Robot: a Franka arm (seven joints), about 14 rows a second.
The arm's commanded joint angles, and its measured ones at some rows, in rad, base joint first. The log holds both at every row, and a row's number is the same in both.
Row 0, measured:
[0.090 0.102 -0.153 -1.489 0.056 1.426 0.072]
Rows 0 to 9, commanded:
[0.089 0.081 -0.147 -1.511 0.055 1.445 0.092]
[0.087 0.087 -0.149 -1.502 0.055 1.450 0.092]
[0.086 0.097 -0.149 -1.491 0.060 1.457 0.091]
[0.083 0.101 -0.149 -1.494 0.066 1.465 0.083]
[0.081 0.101 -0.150 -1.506 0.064 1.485 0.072]
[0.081 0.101 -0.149 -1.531 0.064 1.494 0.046]
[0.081 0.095 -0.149 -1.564 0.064 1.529 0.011]
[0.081 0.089 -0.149 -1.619 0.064 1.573 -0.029]
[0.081 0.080 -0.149 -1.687 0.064 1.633 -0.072]
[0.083 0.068 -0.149 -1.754 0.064 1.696 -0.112]
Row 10, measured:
[0.087 0.109 -0.153 -1.617 0.057 1.594 -0.037]
